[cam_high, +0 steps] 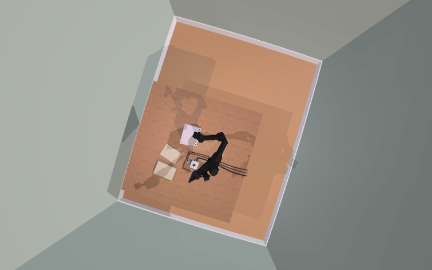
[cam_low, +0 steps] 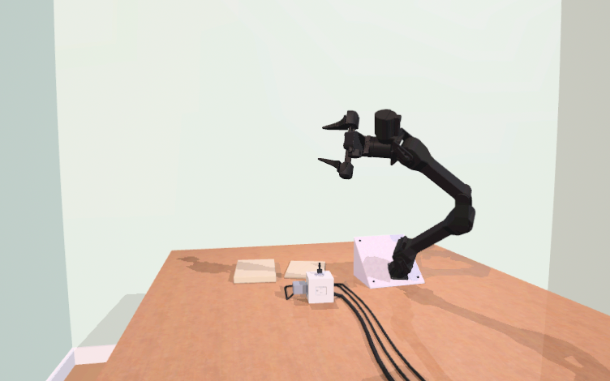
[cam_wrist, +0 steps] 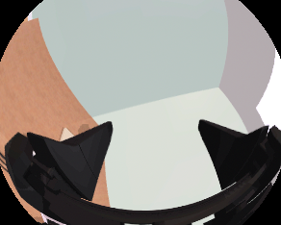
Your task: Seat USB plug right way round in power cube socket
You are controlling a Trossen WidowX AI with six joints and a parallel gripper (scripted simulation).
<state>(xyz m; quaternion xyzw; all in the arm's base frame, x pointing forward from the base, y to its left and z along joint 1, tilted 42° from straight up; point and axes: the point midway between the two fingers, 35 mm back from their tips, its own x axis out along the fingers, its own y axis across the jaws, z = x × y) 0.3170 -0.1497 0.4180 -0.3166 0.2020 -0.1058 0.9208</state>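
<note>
My gripper tip is now 39 cm above the usb plug, 5 cm to the left of it and 1 cm past it. Round my gripper tip: usb socket: 41 cm below, 5 cm to the right, 1 cm behind.
</note>
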